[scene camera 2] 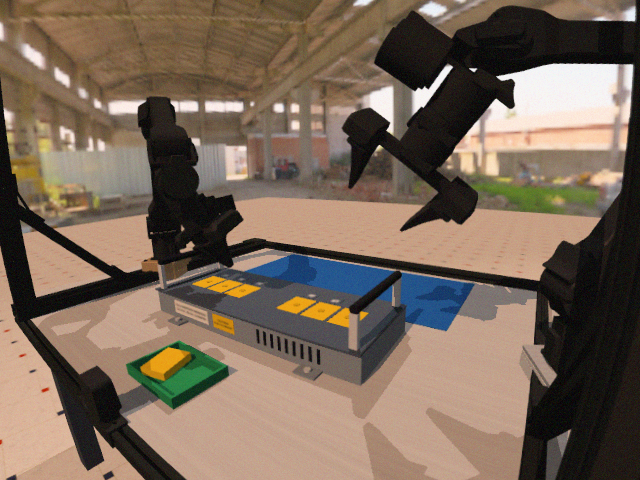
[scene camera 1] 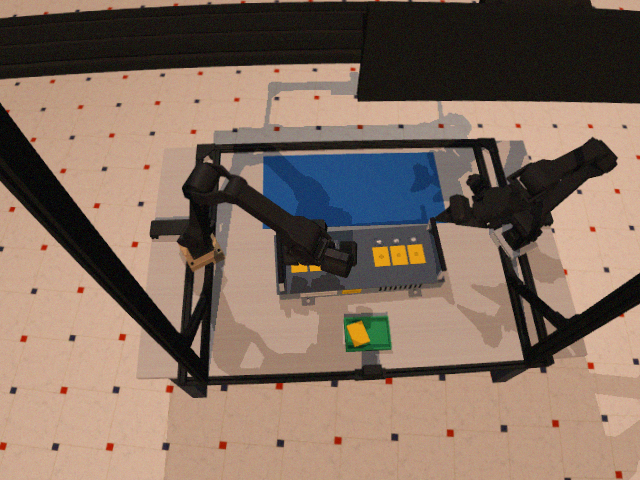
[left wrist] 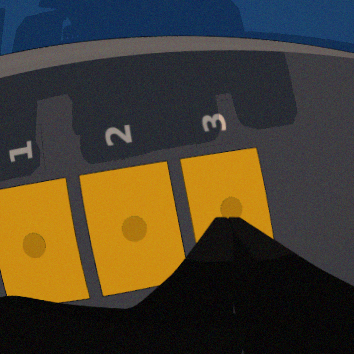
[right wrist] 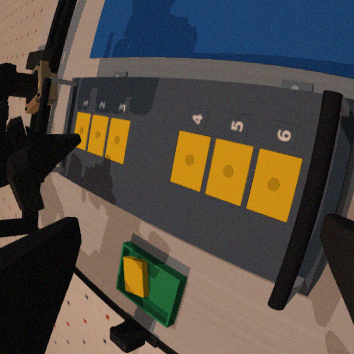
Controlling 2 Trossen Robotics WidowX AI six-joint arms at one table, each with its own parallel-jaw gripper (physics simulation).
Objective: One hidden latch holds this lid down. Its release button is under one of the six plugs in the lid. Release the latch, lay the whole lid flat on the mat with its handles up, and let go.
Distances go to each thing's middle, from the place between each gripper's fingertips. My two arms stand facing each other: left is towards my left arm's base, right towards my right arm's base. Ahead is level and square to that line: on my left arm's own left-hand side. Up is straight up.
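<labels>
You'd find the green tray [scene camera 2: 202, 371] 190 mm to the left of my right hand, 220 mm behind it and 210 mm below it. Measured from that same right hand, the blue mat [scene camera 1: 375, 188] is 200 mm to the left, 250 mm ahead and 220 mm below.
My left hand, meanwhile, is 90 mm above the green tray, 100 mm to the left of it and 200 mm past it. And the blue mat is 100 mm to the right of my left hand, 270 mm ahead of it and 90 mm below it.
</labels>
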